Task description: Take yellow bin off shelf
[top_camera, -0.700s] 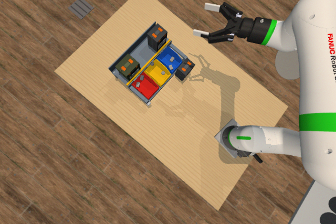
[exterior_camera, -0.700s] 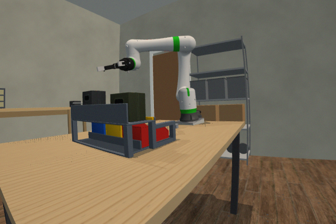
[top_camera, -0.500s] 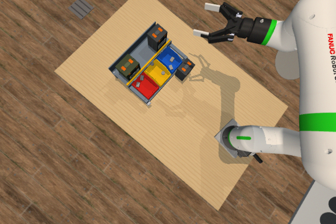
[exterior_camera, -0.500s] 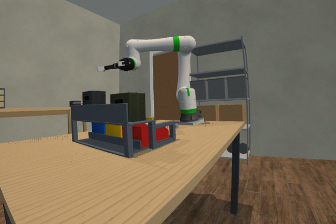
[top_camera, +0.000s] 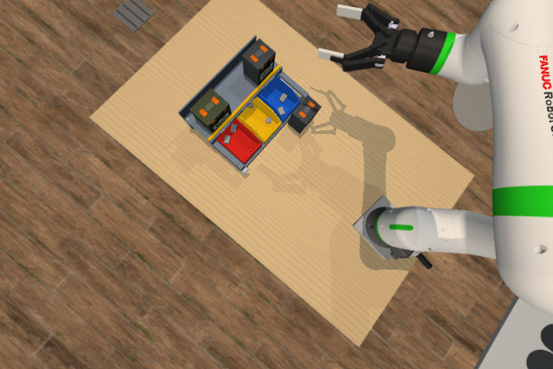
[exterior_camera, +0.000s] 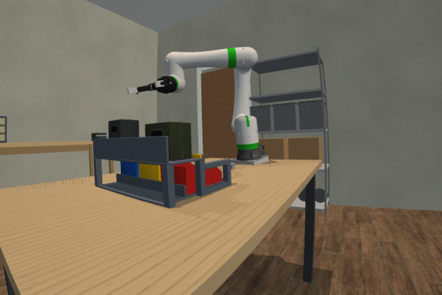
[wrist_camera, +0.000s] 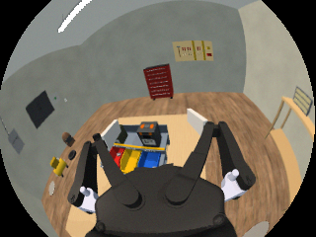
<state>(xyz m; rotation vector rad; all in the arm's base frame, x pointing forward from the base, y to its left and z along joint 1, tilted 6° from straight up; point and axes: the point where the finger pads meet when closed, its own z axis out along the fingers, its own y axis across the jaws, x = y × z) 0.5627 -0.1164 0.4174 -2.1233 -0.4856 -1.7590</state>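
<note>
Right now the yellow open bin is 340 mm below my hand, 230 mm to the left of it and 20 mm ahead of it. Also, from my hand: blue bin 340 mm below, 120 mm to the left, 40 mm ahead; black box 220 mm below, 140 mm ahead, 130 mm to the left; olive box 360 mm to the left, 230 mm below, 100 mm ahead.
</note>
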